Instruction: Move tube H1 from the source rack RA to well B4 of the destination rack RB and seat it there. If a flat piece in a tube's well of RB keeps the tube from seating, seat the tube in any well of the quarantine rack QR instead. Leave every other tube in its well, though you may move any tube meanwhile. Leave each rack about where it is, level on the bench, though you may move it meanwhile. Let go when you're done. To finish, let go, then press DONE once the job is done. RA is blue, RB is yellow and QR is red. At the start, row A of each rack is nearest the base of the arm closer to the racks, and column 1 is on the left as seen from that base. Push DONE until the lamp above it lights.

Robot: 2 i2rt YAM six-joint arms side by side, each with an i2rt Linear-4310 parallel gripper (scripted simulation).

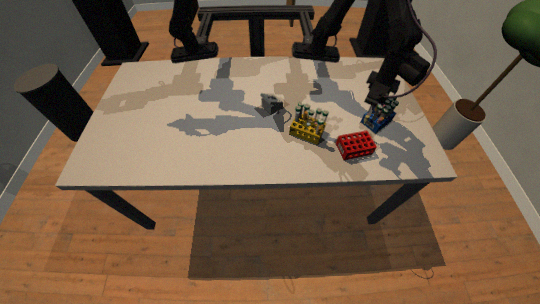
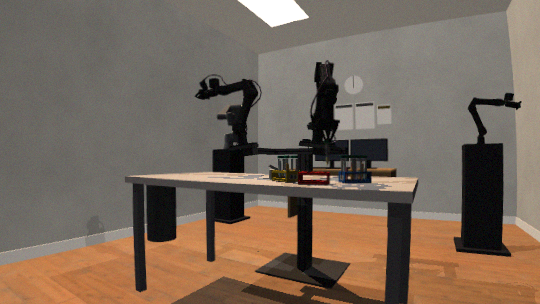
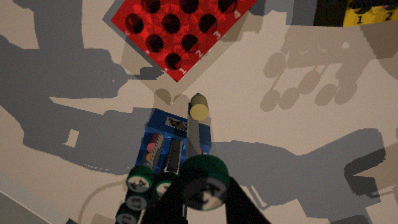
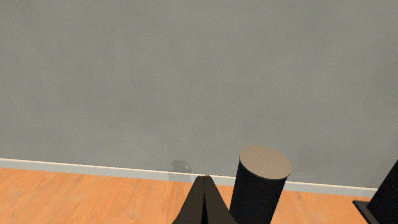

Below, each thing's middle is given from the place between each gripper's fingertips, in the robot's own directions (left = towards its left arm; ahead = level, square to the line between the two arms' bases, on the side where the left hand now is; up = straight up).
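Blue rack RA (image 3: 172, 127) is 100 mm to the left of my left hand, 70 mm behind it and 170 mm below it. The red rack QR (image 1: 364, 145) is 80 mm ahead of that left hand, 40 mm to the right of it and 170 mm below it. By its middle, the blue rack RA is nearer to my left hand than to my right hand.
Counted from my right hand, the blue rack RA is 1240 mm to the left, 180 mm ahead and 560 mm below; the red rack QR is 330 mm ahead, 1100 mm to the left and 560 mm below.
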